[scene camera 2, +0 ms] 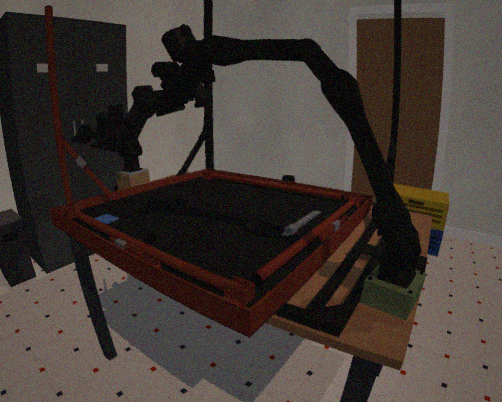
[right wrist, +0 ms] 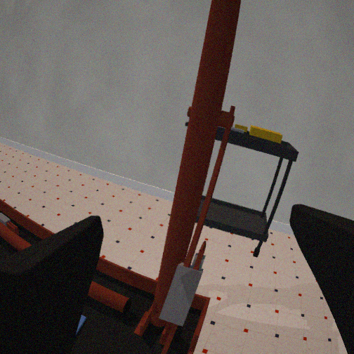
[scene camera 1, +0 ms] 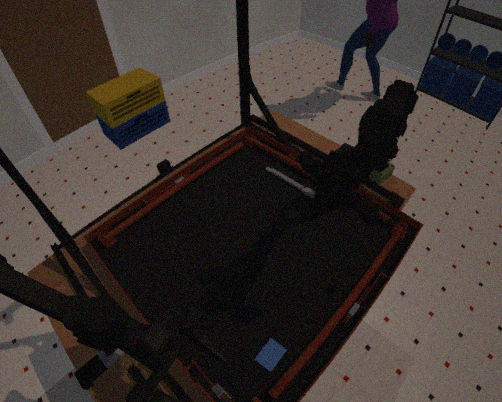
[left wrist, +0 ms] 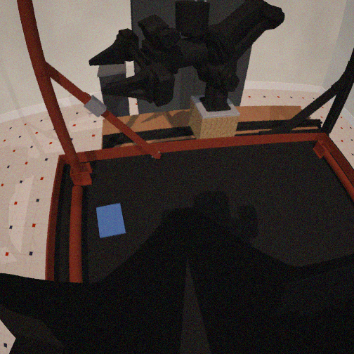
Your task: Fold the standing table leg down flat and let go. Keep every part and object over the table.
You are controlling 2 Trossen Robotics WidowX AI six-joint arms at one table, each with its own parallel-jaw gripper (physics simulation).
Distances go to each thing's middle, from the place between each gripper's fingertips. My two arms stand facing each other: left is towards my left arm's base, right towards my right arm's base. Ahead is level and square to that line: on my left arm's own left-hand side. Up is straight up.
Right now my left hand is 29 cm above the blue square (left wrist: 110, 221), 16 cm to the left of it and 11 cm short of it.
Now: the blue square 10 mm behind my right hand, 140 mm to the left of it and 220 mm below it.
